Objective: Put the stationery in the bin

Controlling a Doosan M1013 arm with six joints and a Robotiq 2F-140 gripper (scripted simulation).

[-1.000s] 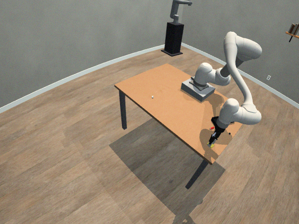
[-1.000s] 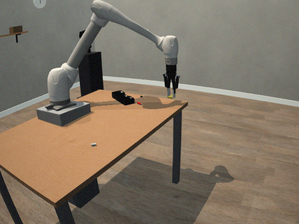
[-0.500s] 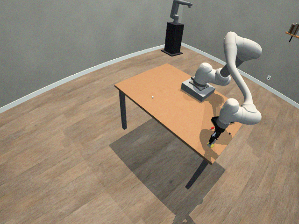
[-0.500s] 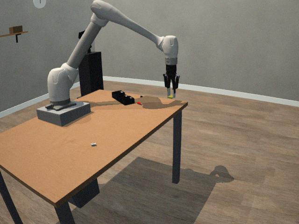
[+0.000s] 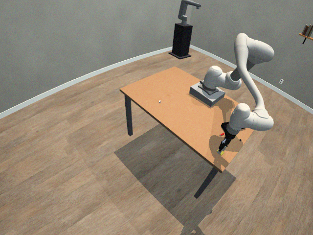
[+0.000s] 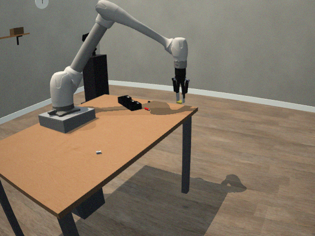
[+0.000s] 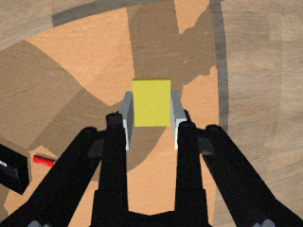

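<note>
The black-and-white eraser lies 46 cm behind my hand, 8 cm to the right of it and 7 cm below it. Also, from my hand: yellow pad (3 cm below); then small red cylinder (20 cm behind, 12 cm to the right, 8 cm below); then small black round thing (30 cm behind, 4 cm to the left, 8 cm below).
</note>
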